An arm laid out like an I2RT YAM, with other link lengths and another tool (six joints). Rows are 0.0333 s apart.
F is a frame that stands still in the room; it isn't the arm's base.
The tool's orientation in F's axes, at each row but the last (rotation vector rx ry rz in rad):
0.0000 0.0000 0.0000
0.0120 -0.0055 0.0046
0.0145 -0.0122 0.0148
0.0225 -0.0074 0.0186
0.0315 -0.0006 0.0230
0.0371 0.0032 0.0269
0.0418 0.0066 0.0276
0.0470 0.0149 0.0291
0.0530 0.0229 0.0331
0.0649 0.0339 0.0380
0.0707 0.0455 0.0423
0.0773 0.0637 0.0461
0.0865 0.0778 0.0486
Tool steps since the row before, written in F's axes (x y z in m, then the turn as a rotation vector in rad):
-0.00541 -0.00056 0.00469 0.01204 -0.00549 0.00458
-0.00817 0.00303 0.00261 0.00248 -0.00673 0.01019
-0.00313 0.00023 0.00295 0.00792 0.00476 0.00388
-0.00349 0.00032 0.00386 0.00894 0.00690 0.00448
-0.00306 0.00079 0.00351 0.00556 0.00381 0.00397
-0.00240 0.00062 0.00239 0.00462 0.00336 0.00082
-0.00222 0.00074 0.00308 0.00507 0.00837 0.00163
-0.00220 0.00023 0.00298 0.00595 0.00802 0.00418
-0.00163 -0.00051 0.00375 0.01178 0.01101 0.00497
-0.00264 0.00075 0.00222 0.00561 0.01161 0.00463
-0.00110 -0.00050 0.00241 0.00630 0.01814 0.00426
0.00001 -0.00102 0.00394 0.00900 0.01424 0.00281
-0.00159 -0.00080 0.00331 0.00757 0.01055 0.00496
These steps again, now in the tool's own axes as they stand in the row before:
-0.00541 -0.00056 0.00469 0.01204 -0.00549 0.00458
-0.00814 0.00310 0.00262 0.00251 -0.00662 0.01026
-0.00309 0.00032 0.00298 0.00804 0.00470 0.00371
-0.00345 0.00047 0.00388 0.00910 0.00683 0.00426
-0.00304 0.00097 0.00348 0.00565 0.00380 0.00385
-0.00239 0.00077 0.00236 0.00471 0.00326 0.00071
-0.00222 0.00093 0.00303 0.00529 0.00829 0.00132
-0.00223 0.00043 0.00293 0.00612 0.00803 0.00389
-0.00173 -0.00026 0.00373 0.01203 0.01087 0.00466
-0.00268 0.00099 0.00207 0.00591 0.01167 0.00407
-0.00123 -0.00028 0.00238 0.00690 0.01813 0.00328
-0.00028 -0.00071 0.00400 0.00949 0.01401 0.00231
-0.00187 -0.00043 0.00323 0.00771 0.01059 0.00464

